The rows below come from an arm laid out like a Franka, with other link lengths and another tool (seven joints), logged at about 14 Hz.
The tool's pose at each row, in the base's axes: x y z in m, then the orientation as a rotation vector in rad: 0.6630 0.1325 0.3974 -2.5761 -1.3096 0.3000; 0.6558 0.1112 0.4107 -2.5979 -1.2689 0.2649; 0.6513 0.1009 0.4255 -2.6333 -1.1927 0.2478; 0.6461 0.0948 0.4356 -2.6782 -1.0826 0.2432; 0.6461 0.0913 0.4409 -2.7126 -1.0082 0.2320; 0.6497 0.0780 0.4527 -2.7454 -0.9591 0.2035; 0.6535 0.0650 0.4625 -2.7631 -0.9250 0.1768; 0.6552 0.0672 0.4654 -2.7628 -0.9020 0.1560; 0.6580 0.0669 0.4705 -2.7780 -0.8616 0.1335
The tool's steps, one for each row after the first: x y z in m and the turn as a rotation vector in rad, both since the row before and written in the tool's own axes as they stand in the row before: -0.0225 0.0027 -0.0131 -0.0080 0.0268 0.0282; -0.0118 -0.0015 -0.0143 -0.0017 0.0196 0.0553; -0.0086 -0.0027 -0.0093 0.0035 0.0154 0.0799; -0.0028 0.0009 -0.0056 -0.0050 0.0137 0.0548; -0.0068 0.0087 -0.0143 -0.0170 0.0199 0.0373; -0.0058 0.0096 -0.0124 -0.0091 0.0193 0.0239; 0.0026 -0.0014 -0.0027 0.0041 0.0176 0.0126; 0.0019 0.0006 -0.0055 -0.0054 0.0179 0.0275
